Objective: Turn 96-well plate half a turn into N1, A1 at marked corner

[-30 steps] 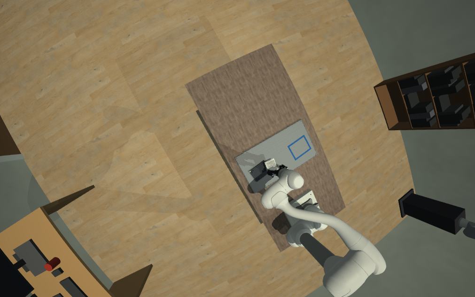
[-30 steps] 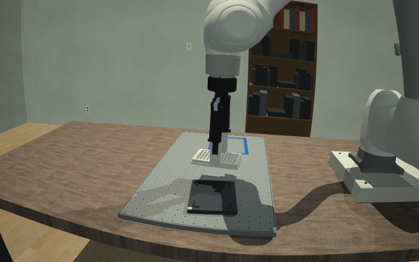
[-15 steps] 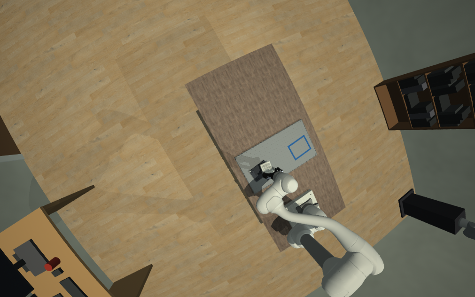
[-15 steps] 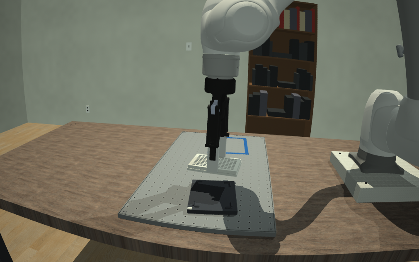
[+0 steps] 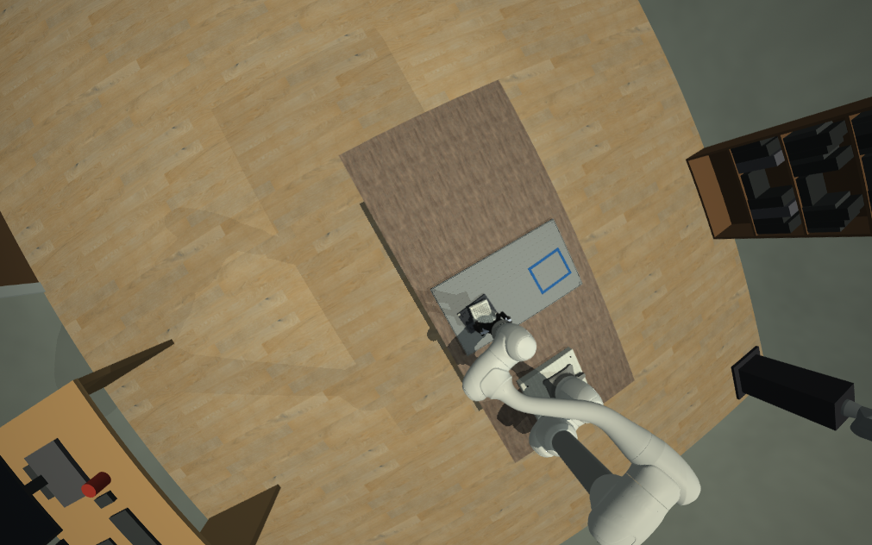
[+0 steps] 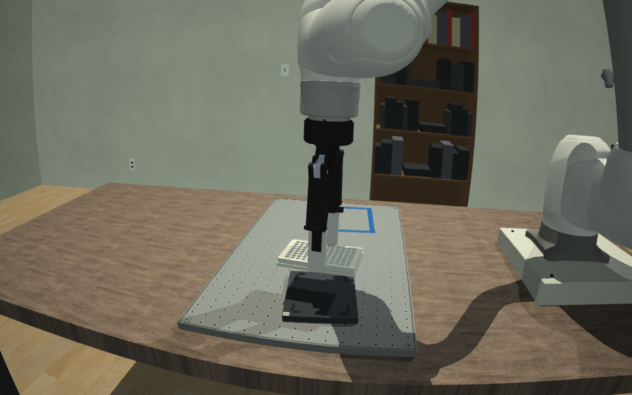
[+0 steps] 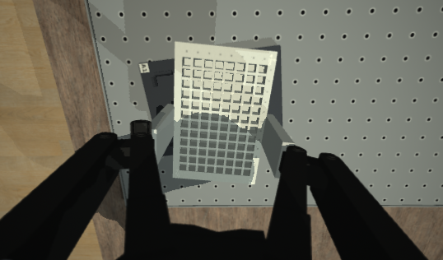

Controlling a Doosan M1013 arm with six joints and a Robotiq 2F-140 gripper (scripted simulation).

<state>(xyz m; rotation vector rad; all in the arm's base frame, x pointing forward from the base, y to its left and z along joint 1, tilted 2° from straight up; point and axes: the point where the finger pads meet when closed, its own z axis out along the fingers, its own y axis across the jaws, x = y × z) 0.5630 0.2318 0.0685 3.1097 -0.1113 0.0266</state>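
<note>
My hand is 2 cm above the white 96-well plate. From my hand the other things lie so: A1 label: 4 cm ahead, 9 cm to the left, 9 cm below; dark plate nest N1: 1 cm to the left, 10 cm below.
</note>
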